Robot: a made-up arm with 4 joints.
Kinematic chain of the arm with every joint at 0, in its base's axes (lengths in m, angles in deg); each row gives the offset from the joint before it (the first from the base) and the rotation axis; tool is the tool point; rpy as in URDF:
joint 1: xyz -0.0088 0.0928 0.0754 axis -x
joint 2: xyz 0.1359 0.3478 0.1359 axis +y
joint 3: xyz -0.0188 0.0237 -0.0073 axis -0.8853 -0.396 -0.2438
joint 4: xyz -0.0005 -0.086 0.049 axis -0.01 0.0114 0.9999
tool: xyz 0.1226 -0.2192 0.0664 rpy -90 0 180
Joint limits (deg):
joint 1: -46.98..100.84
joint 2: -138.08..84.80
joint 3: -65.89..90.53
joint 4: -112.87..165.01
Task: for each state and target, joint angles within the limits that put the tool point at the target. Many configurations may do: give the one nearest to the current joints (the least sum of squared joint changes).
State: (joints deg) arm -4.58 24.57 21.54 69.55
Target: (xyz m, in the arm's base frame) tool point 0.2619 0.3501 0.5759
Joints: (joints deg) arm -20.96 2.10 67.32 56.53
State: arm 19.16 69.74 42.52 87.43
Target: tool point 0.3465 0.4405 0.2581
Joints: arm -24.60 66.71 31.77 76.29
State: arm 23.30 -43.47 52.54 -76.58
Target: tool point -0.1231 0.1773 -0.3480
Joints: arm 64.90 -56.03 89.06 -80.27
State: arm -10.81 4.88 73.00 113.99
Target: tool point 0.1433 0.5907 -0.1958
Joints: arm 36.89 10.63 54.86 147.47
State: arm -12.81 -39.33 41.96 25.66
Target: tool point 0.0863 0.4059 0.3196
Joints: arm 30.16 -40.27 19.58 16.88
